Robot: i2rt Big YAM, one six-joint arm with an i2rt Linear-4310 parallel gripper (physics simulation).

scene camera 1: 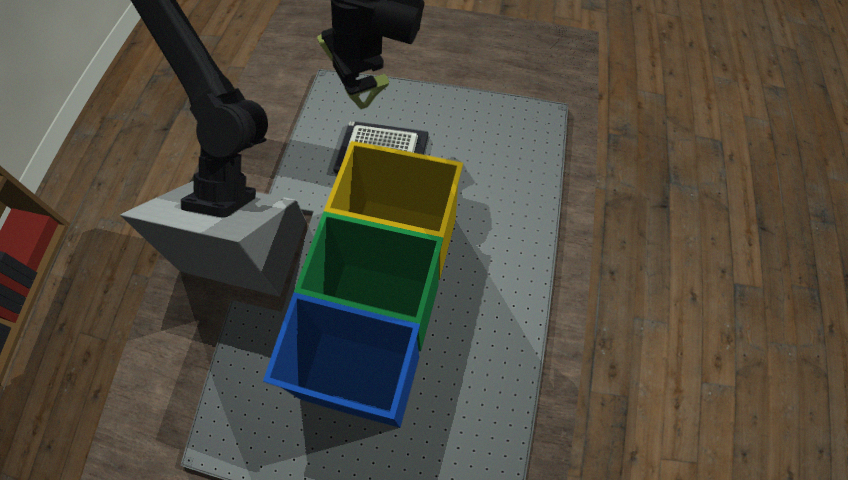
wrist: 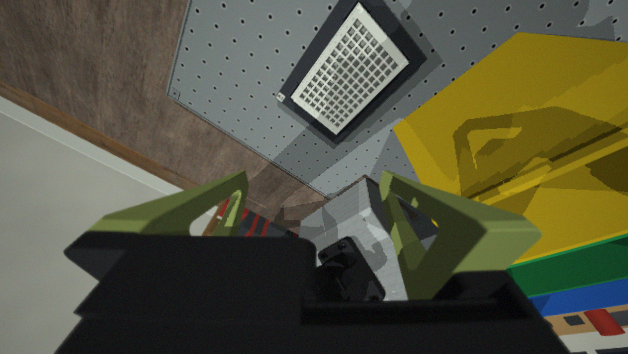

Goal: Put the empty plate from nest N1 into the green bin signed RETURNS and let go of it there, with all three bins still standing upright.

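Pixels of known places: gripper, fingertip midpoint: (scene camera 1: 352, 87) (wrist: 314, 177); arm's base at its link origin: (scene camera 1: 219, 202) (wrist: 350, 271).
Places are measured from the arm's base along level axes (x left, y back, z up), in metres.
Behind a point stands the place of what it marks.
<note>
The white plate (scene camera 1: 386, 137) @[z -0.106, x 0.249, y -0.220 m] (wrist: 350, 70) @[z -0.111, x 0.226, y -0.228 m] with a grid of small square wells lies flat in a dark nest (scene camera 1: 423, 141) @[z -0.115, x 0.258, y -0.292 m] (wrist: 416, 58) @[z -0.115, x 0.175, y -0.288 m]; the nest's label is not readable. In the scene view the yellow bin hides its near part. The green bin (scene camera 1: 370, 270) @[z -0.124, x -0.020, y -0.254 m] (wrist: 575, 270) @[z 0.036, x -0.136, y -0.274 m] stands upright between the other two bins, and its inside shows no plate. Its sign does not show. My gripper (scene camera 1: 351, 83) @[z 0.056, x 0.228, y -0.179 m] (wrist: 314, 177) @[z 0.056, x 0.228, y -0.179 m] is open and empty, tilted, above the board's far end, beyond the plate and apart from it.
The yellow bin (scene camera 1: 392, 184) @[z -0.044, x 0.110, y -0.270 m] (wrist: 450, 125) @[z -0.051, x 0.112, y -0.267 m] stands upright beside the nest, and the blue bin (scene camera 1: 357, 362) @[z -0.124, x -0.183, y -0.271 m] (wrist: 590, 297) @[z 0.039, x -0.266, y -0.272 m] stands upright on the green bin's other side. All three stand in a row on the perforated board (scene camera 1: 517, 237) @[z -0.126, x 0.092, y -0.497 m] (wrist: 225, 65) @[z -0.126, x 0.361, y -0.122 m], beside the grey arm base block (scene camera 1: 202, 237) @[z 0.074, x -0.094, y -0.039 m] (wrist: 350, 210) @[z -0.077, x 0.061, y -0.064 m].
</note>
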